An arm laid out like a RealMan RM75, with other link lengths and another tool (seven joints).
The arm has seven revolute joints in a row. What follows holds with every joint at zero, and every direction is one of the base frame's.
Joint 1 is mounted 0.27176 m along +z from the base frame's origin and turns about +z.
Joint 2 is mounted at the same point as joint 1 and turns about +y.
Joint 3 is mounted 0.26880 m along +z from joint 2 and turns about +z.
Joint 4 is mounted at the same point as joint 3 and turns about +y.
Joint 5 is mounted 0.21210 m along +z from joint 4 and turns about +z.
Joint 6 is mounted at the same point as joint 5 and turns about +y.
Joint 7 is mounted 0.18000 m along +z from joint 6 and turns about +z.
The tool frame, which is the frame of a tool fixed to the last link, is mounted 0.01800 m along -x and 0.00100 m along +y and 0.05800 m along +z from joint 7; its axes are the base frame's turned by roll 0.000, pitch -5.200 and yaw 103.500 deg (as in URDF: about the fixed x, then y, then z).
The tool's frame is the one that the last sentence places.
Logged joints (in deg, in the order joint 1, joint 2, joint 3, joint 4, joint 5, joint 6, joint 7), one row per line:
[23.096, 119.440, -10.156, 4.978, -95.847, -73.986, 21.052]
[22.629, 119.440, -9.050, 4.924, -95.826, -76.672, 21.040]
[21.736, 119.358, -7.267, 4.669, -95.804, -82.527, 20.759]
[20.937, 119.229, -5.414, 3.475, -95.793, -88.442, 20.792]
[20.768, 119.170, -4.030, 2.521, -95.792, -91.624, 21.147]
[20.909, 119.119, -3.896, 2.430, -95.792, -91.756, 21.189]
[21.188, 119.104, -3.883, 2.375, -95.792, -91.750, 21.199]
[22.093, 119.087, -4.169, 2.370, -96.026, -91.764, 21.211]
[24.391, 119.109, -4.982, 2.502, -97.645, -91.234, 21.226]
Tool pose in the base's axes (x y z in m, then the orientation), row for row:
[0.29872, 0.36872, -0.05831, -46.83, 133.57, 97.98]
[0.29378, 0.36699, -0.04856, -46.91, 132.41, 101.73]
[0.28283, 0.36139, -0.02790, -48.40, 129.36, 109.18]
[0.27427, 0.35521, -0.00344, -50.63, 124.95, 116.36]
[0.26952, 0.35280, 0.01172, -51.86, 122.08, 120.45]
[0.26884, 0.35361, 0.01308, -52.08, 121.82, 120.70]
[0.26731, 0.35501, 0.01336, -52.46, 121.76, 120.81]
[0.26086, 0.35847, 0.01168, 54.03, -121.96, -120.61]
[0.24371, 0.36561, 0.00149, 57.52, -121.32, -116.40]
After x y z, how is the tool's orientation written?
As a rotation vector, in degrees.
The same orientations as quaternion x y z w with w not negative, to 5 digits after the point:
[-0.27140, 0.77409, 0.56783, 0.06849]
[-0.27002, 0.76218, 0.58558, 0.05720]
[-0.27474, 0.73432, 0.61977, 0.03438]
[-0.28426, 0.70152, 0.65329, 0.01668]
[-0.28944, 0.68135, 0.67226, 0.00726]
[-0.29058, 0.67970, 0.67345, 0.00678]
[-0.29247, 0.67882, 0.67352, 0.00552]
[0.30044, -0.67818, -0.67067, 0.00145]
[0.32363, -0.68260, -0.65492, 0.02010]

